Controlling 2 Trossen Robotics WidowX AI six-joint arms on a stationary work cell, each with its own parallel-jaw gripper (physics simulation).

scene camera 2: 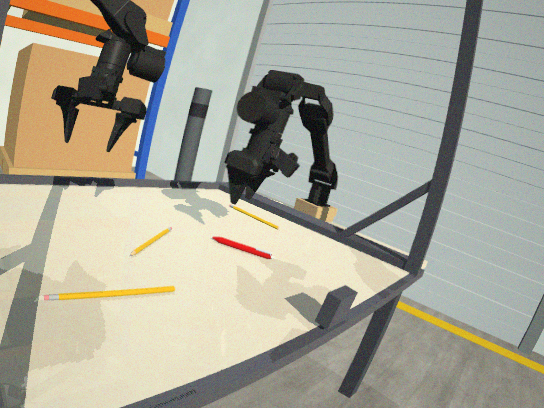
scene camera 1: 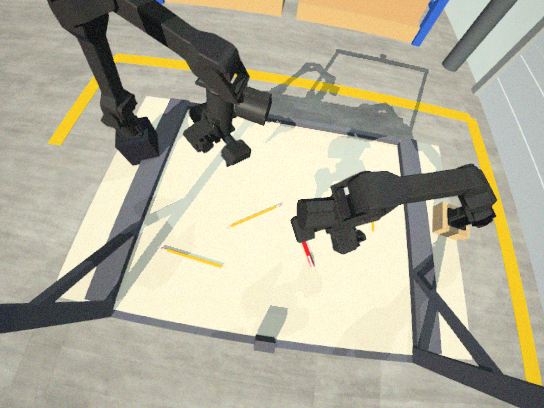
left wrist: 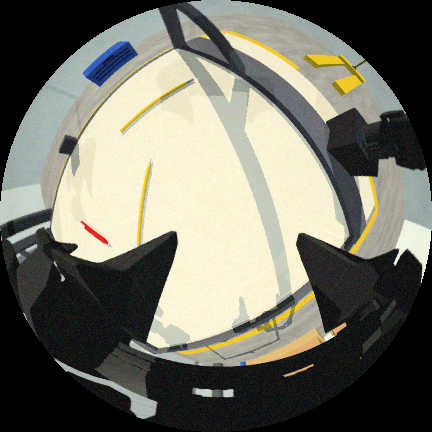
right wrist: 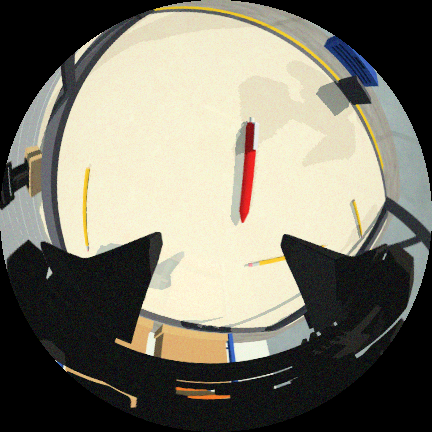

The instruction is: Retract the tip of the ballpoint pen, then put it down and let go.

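Where they show: left gripper, between the fingertips: (scene camera 2: 86, 147) (scene camera 1: 218, 154) (left wrist: 240, 238) (right wrist: 307, 335); right gripper, between the fingertips: (scene camera 2: 240, 201) (right wrist: 224, 240); left arm's base, origin of its link: (scene camera 1: 131, 131) (left wrist: 368, 140); right arm's base, origin of its link: (scene camera 2: 317, 203) (scene camera 1: 456, 219).
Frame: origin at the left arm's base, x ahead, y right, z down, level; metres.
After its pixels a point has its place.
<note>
The red ballpoint pen (scene camera 1: 308, 254) @[x 0.435, y 0.491, z 0.094 m] (scene camera 2: 242, 247) @[x 0.430, y 0.468, z 0.098 m] (left wrist: 94, 233) @[x 0.431, y 0.449, z 0.096 m] (right wrist: 248, 172) @[x 0.437, y 0.467, z 0.094 m] lies flat on the pale tabletop (scene camera 1: 350, 295) @[x 0.519, y 0.636, z 0.107 m] (scene camera 2: 190, 340) @[x 0.093, y 0.532, z 0.106 m]. In the right wrist view its silver button end points up the picture and its red pointed end points down, toward the fingers; whether a tip stands out is too small to tell. My right gripper (scene camera 2: 242, 200) @[x 0.469, y 0.431, z 0.019 m] (right wrist: 224, 240) @[x 0.469, y 0.431, z 0.019 m] is open and empty above the table, near the pen and not touching it. My left gripper (scene camera 2: 88, 146) @[x 0.248, y 0.184, z -0.042 m] (left wrist: 240, 238) @[x 0.248, y 0.184, z -0.042 m] is open and empty, high above the table, away from the pen.
Yellow pencils lie around the pen: one (scene camera 1: 255, 215) @[x 0.315, y 0.331, z 0.100 m] (scene camera 2: 151, 241) @[x 0.301, y 0.336, z 0.101 m], another (scene camera 1: 192, 256) @[x 0.108, y 0.407, z 0.100 m] (scene camera 2: 115, 292) @[x 0.104, y 0.411, z 0.100 m] and a third (scene camera 2: 255, 217) @[x 0.700, y 0.404, z 0.102 m] (right wrist: 86, 205) @[x 0.692, y 0.415, z 0.103 m] near the right arm. A dark block (scene camera 1: 265, 343) @[x 0.251, y 0.670, z 0.049 m] (scene camera 2: 336, 306) @[x 0.222, y 0.673, z 0.062 m] sits on the table's frame edge.
</note>
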